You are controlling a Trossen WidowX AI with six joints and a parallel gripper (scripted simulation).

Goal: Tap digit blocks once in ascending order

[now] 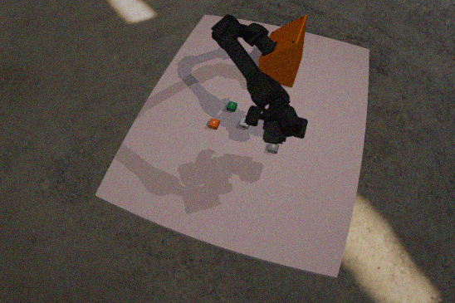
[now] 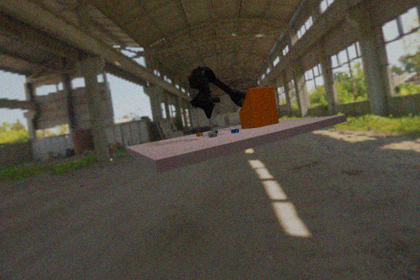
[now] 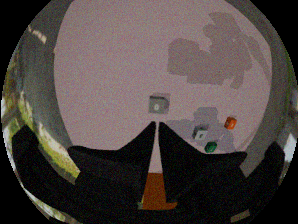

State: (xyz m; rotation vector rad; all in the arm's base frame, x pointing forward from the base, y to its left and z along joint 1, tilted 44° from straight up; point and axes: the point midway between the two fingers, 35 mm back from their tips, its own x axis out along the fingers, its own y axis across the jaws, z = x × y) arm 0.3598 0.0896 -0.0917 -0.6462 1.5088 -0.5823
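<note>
The blue block lies 14 cm behind my gripper tip, 1 cm to the left of it and 9 cm below it. From my gripper tip the other things lie so: grey block (1 cm behind, 9 cm below); orange block (3 cm behind, 24 cm to the right, 9 cm below); white block (7 cm behind, 13 cm to the right, 9 cm below).
</note>
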